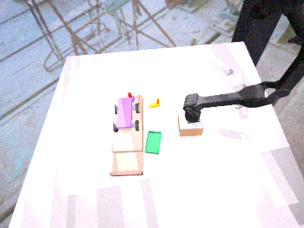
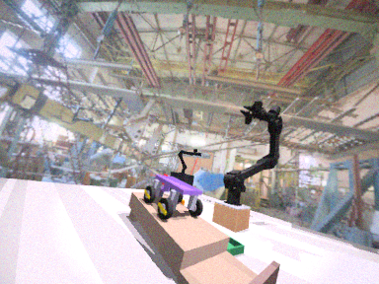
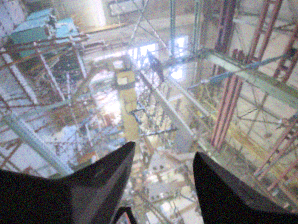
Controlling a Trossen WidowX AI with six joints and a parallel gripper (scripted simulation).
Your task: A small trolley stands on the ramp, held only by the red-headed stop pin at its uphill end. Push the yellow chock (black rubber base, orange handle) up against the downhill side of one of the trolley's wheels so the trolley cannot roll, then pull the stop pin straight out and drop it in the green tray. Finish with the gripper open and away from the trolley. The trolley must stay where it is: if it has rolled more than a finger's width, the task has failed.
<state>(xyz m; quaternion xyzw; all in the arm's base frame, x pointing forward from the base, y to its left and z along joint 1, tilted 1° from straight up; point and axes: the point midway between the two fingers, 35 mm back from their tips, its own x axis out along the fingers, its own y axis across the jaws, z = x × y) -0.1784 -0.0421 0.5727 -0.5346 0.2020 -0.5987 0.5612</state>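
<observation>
Now: gripper tip 350 mm short of the yellow chock, 80 mm to the left of it and 650 mm above it. Also, from my gripper tip: green tray (390 mm ahead, 150 mm to the left, 680 mm below); then red-headed stop pin (470 mm ahead, 70 mm to the right, 540 mm below); then purple trolley (500 mm ahead, 30 mm to the left, 560 mm below).
</observation>
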